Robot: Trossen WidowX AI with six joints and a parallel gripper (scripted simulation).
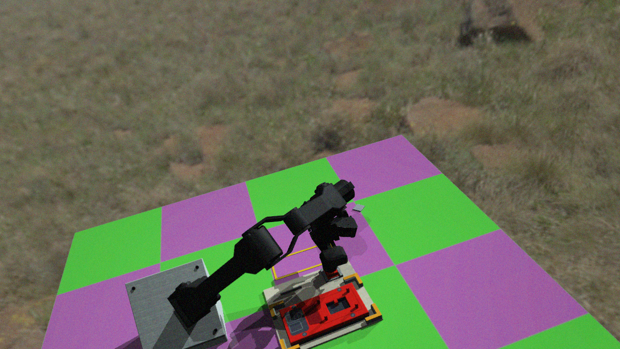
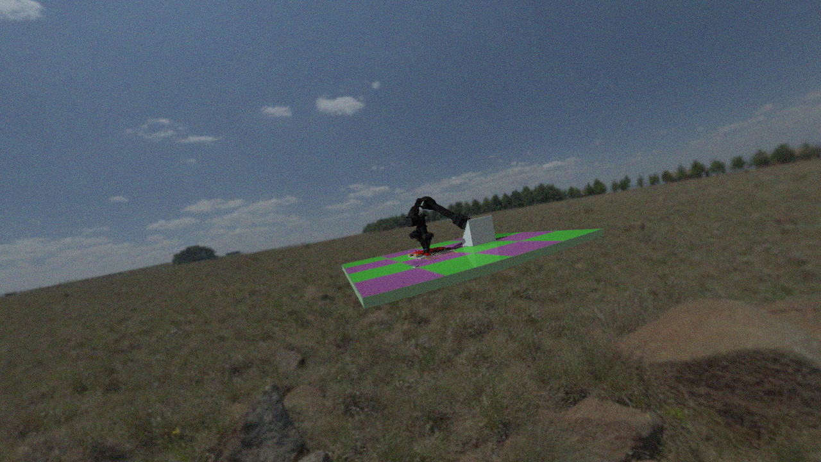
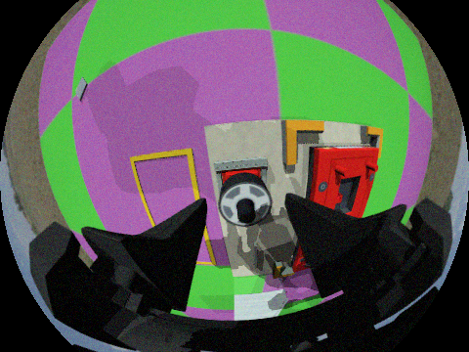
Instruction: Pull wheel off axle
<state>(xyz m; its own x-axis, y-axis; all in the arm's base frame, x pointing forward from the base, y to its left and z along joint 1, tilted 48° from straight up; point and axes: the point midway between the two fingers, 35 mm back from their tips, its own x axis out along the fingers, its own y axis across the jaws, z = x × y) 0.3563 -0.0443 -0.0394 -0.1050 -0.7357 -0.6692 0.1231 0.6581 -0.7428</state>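
My gripper tip is now 10 mm above the black upright axle. Also, from my gripper tip: grey fixture board: 90 mm to the right, 70 mm behind, 30 mm below.
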